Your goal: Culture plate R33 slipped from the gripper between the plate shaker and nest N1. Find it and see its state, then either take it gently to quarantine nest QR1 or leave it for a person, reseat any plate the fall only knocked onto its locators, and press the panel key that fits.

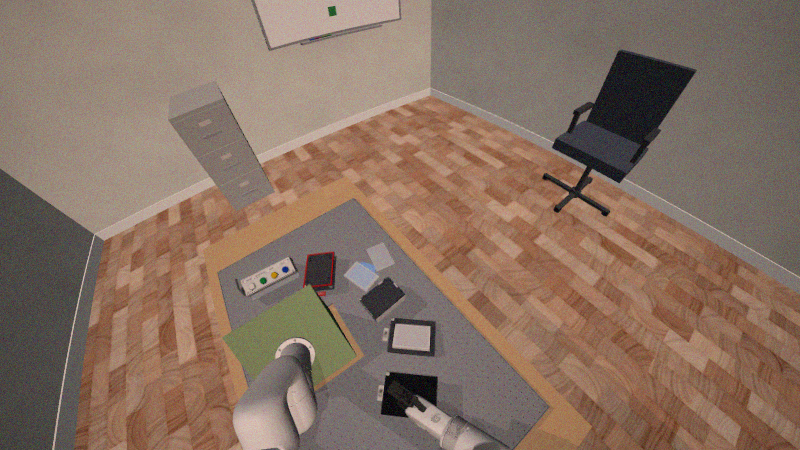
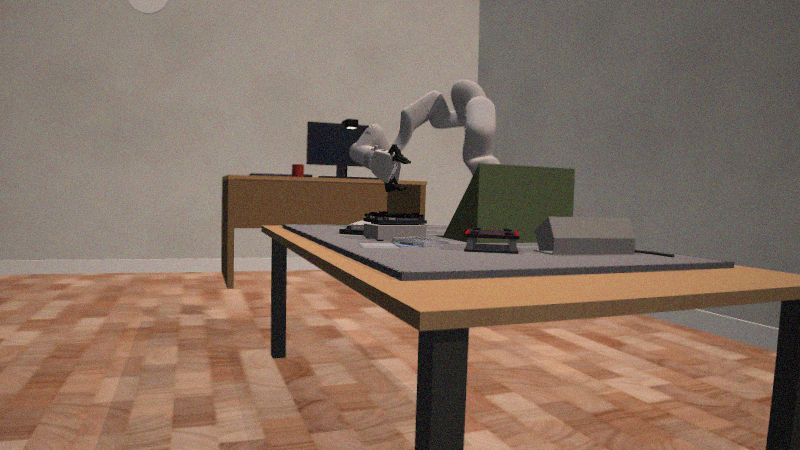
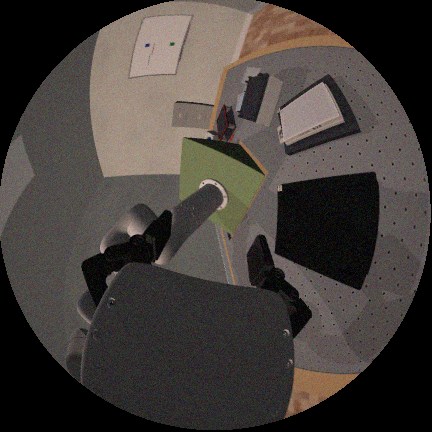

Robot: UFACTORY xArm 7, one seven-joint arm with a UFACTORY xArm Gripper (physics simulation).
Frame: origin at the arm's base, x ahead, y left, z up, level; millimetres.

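Seen in the pictures: gripper, fingertip midpoint: (image 1: 395, 392) (image 2: 405, 176) (image 3: 212, 234); arm's base, origin of the base link: (image 1: 295, 355) (image 2: 505, 210) (image 3: 213, 193).
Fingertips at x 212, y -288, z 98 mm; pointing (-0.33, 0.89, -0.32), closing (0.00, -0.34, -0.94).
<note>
Pixels of each thing's middle, then the offset from my fingertips to it. "pt": a spot on its surface instead. Level surfaces: height alone.
- black nest, body centre: (image 3: 324, 224) (image 2: 394, 221) (image 1: 410, 395) dz -152, dx +29, dy -18 mm
- black-topped shaker, surface spot: (image 2: 394, 230) pt dz -154, dx +160, dy +356 mm
- blue patch, surface spot: (image 1: 368, 265) pt dz -181, dx +180, dy +486 mm
- flat clear piece, body centre: (image 2: 378, 244) (image 1: 380, 256) (image 3: 249, 75) dz -178, dx +246, dy +493 mm
- white plate, body centre: (image 3: 305, 112) (image 1: 411, 336) dz -156, dx +145, dy +127 mm
- red-edged nest, body centre: (image 2: 491, 239) (image 1: 320, 271) (image 3: 224, 122) dz -159, dx -6, dy +576 mm
- key panel, body centre: (image 2: 584, 234) (image 1: 270, 276) dz -140, dx -201, dy +674 mm
- grey perforated mat, its level: dz -181 mm
- wooden table, its level: dz -195 mm
My gripper (image 1: 401, 392) (image 2: 402, 172) (image 3: 212, 234) is open and empty, above the black nest (image 1: 424, 386) (image 3: 327, 225). A clear, pale-blue plate (image 1: 361, 276) (image 2: 411, 241) lies on the mat beside the black-topped shaker (image 1: 382, 298) (image 2: 394, 230) (image 3: 254, 97). A blue patch (image 1: 368, 265) shows at its edge, and a flat clear piece (image 1: 380, 255) (image 2: 375, 245) lies nearby. A white plate (image 1: 411, 337) (image 3: 311, 113) is on another nest (image 1: 432, 339) (image 3: 352, 126); its exact seating is unclear. The red-edged nest (image 1: 320, 270) (image 2: 491, 233) stands near the key panel (image 1: 250, 286) (image 2: 593, 245). Labels are unreadable.
The green block (image 1: 268, 335) (image 2: 525, 195) (image 3: 200, 162) carries the arm's base and rises beside the nests. The grey perforated mat (image 1: 481, 380) (image 2: 559, 266) (image 3: 400, 165) lies on the wooden table (image 2: 615, 288). A filing cabinet (image 1: 223, 151) and a chair (image 1: 601, 148) stand beyond it.
</note>
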